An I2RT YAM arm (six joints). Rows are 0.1 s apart.
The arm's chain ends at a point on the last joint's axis. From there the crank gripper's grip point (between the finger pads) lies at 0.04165 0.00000 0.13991 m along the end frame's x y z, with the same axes.
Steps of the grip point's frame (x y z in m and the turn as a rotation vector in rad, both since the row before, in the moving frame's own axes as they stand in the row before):
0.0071 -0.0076 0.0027 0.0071 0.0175 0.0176
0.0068 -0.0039 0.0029 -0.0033 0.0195 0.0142
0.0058 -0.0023 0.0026 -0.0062 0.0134 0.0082
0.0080 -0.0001 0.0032 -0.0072 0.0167 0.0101
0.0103 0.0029 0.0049 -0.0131 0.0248 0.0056
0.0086 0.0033 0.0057 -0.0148 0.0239 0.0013
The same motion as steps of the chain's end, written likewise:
0.0047 -0.0074 0.0035 0.0071 0.0175 0.0176
0.0041 -0.0050 0.0037 -0.0033 0.0195 0.0142
0.0039 -0.0035 0.0032 -0.0062 0.0134 0.0082
0.0057 -0.0015 0.0039 -0.0072 0.0167 0.0101
0.0068 0.0008 0.0060 -0.0131 0.0248 0.0056
0.0053 0.0012 0.0068 -0.0148 0.0239 0.0013

